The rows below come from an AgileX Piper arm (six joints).
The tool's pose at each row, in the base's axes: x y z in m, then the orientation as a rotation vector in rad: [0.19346 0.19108 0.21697 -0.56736 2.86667 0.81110]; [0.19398 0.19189 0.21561 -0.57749 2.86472 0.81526]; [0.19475 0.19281 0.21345 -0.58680 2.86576 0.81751]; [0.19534 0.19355 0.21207 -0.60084 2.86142 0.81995]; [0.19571 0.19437 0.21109 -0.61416 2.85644 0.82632]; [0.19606 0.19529 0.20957 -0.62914 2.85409 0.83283]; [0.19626 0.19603 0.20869 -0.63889 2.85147 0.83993]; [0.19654 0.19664 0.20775 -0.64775 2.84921 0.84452]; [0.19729 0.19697 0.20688 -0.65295 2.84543 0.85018]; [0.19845 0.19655 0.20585 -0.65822 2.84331 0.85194]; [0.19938 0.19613 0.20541 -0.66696 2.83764 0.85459]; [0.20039 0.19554 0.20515 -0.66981 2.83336 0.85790]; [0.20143 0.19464 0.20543 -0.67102 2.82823 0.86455]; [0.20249 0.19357 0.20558 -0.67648 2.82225 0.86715]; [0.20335 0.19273 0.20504 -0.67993 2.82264 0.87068]
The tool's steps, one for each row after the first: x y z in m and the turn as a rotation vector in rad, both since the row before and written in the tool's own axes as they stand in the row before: [-0.00047 -0.00022 0.00158 -0.00350 0.00228 -0.00608]; [-0.00057 -0.00063 0.00232 -0.00216 0.00447 -0.00469]; [-0.00051 -0.00032 0.00156 -0.00263 0.00140 -0.00935]; [-0.00042 0.00001 0.00126 -0.00523 0.00109 -0.00875]; [-0.00033 -0.00018 0.00177 -0.00547 0.00412 -0.00864]; [-0.00026 0.00005 0.00114 -0.00548 0.00209 -0.00572]; [-0.00028 -0.00012 0.00111 -0.00374 0.00183 -0.00533]; [-0.00062 -0.00050 0.00089 -0.00416 -0.00074 -0.00377]; [-0.00067 -0.00133 0.00061 -0.00157 0.00033 -0.00357]; [-0.00059 -0.00094 0.00012 -0.00241 -0.00135 -0.00680]; [-0.00063 -0.00101 -0.00013 -0.00240 -0.00229 -0.00292]; [-0.00065 -0.00099 -0.00075 -0.00452 -0.00329 -0.00197]; [-0.00058 -0.00119 -0.00074 -0.00214 -0.00282 -0.00512]; [-0.00032 -0.00128 -0.00004 -0.00268 0.00207 -0.00133]
